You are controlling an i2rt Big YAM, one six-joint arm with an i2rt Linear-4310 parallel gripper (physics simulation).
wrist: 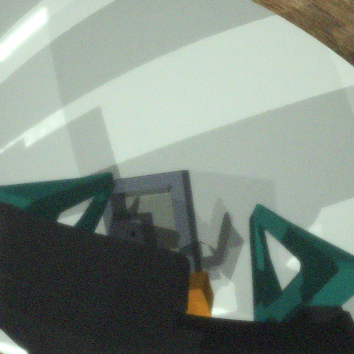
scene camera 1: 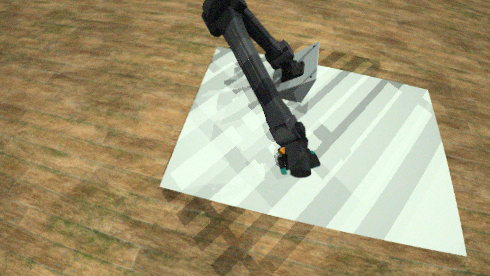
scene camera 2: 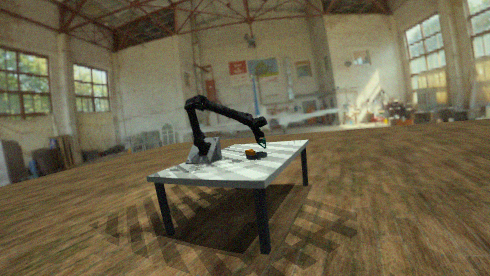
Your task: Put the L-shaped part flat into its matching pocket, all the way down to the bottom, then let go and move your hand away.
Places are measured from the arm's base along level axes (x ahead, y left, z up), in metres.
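Pixels of known places: gripper, fingertip midpoint: (wrist: 183, 196) (scene camera 2: 264, 146); arm's base, link origin: (scene camera 1: 293, 72) (scene camera 2: 205, 149).
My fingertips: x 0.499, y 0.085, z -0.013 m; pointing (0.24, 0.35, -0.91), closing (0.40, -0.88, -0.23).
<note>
For each thing: its top centre in the pictures, then the offset to it from my fingertips.
- orange L-shaped part, top centre: (wrist: 143, 294) (scene camera 1: 292, 147) (scene camera 2: 251, 150) 0.103 m back, 0.026 m right, 0.023 m down
- pocket block, top centre: (wrist: 146, 247) (scene camera 2: 256, 153) 0.080 m back, 0.000 m left, 0.052 m down
The orange L-shaped part (scene camera 1: 282, 150) (scene camera 2: 250, 152) (wrist: 200, 295) rests on one end of the dark grey pocket block and stands above its rim in scene camera 2. Most of it is hidden by the gripper in the wrist view. The pocket block (scene camera 2: 258, 156) (wrist: 183, 215) lies on the table, with part of its frame and inner floor showing between the fingers in the wrist view; the arm hides it in scene camera 1. My gripper (scene camera 1: 298, 162) (scene camera 2: 263, 144) (wrist: 183, 196) is open and empty, with teal fingers wide apart, above the block.
The white table (scene camera 1: 400, 200) (scene camera 2: 225, 181) has striped shadows across it. The arm's grey slanted base (scene camera 1: 311, 67) (scene camera 2: 215, 150) stands toward the far side in scene camera 1. The wooden floor (scene camera 1: 75, 125) (scene camera 2: 400, 200) (wrist: 330, 25) surrounds the table.
</note>
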